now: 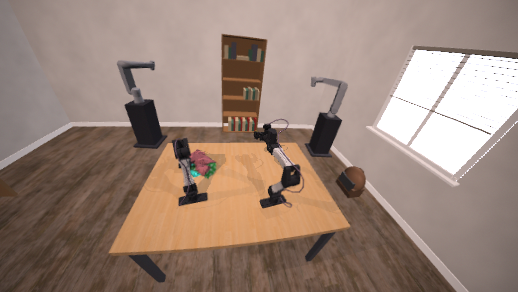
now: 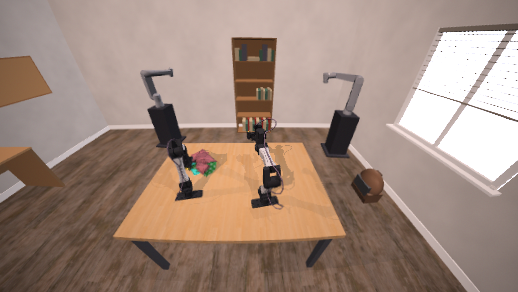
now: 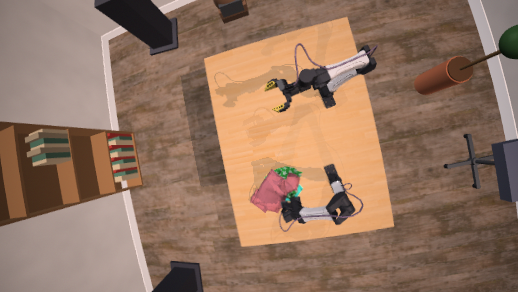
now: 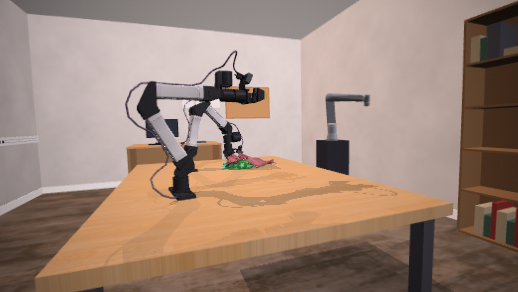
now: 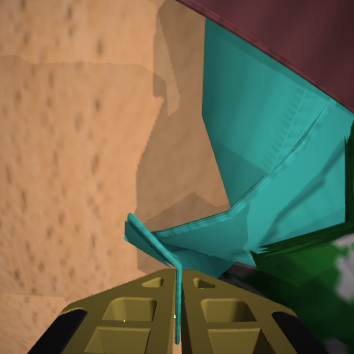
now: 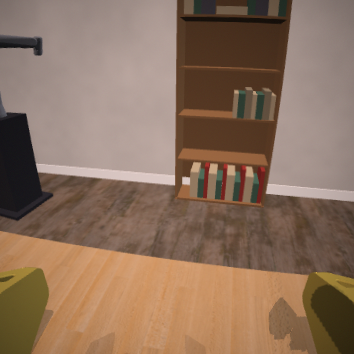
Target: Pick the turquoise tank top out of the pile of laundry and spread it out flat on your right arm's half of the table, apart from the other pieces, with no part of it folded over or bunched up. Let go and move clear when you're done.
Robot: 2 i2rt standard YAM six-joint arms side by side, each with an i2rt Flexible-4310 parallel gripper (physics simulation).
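Note:
The turquoise tank top (image 5: 255,145) (image 1: 194,173) (image 3: 298,192) lies partly under the pile, with its near part showing at the pile's edge. My left gripper (image 5: 177,280) is shut on a thin fold of it, low at the table. The maroon garment (image 1: 202,161) (image 2: 202,161) (image 3: 272,191) (image 4: 251,160) lies on top and hides the rest of the tank top. A green patterned garment (image 3: 288,172) (image 4: 240,165) (image 5: 310,270) lies in the pile too. My right gripper (image 3: 276,97) (image 6: 175,285) is open and empty, high above the right arm's half of the table.
The wooden table (image 1: 225,220) (image 2: 225,215) (image 3: 345,140) (image 4: 200,225) carries both arms, and the pile lies on the left arm's half. A bookshelf (image 1: 224,80) (image 6: 180,125) stands beyond the table's far edge, with two grey arms on black pedestals (image 1: 145,125) (image 1: 324,134) near it.

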